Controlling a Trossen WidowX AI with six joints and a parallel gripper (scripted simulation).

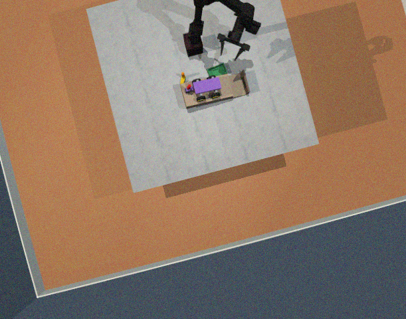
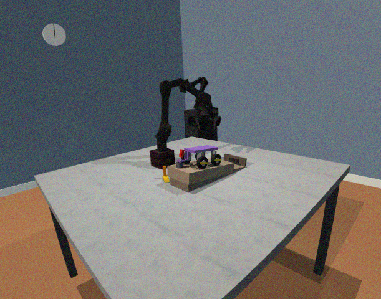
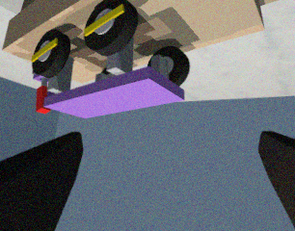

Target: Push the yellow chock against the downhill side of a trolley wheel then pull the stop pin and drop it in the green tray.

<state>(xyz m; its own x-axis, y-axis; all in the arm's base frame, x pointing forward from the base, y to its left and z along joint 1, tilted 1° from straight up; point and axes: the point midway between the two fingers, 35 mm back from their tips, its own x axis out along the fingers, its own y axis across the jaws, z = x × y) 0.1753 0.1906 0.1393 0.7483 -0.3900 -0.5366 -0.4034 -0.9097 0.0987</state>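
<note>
Now: the yellow chock 2 cm ahead of my gripper tip, 28 cm to the right of it and 19 cm below it. Round my gripper tip: purple trolley (12 cm ahead, 13 cm to the right, 9 cm below); then raised brown end wall (8 cm ahead, 13 cm to the left, 18 cm below); then red-headed stop pin (12 cm ahead, 25 cm to the right, 8 cm below).
</note>
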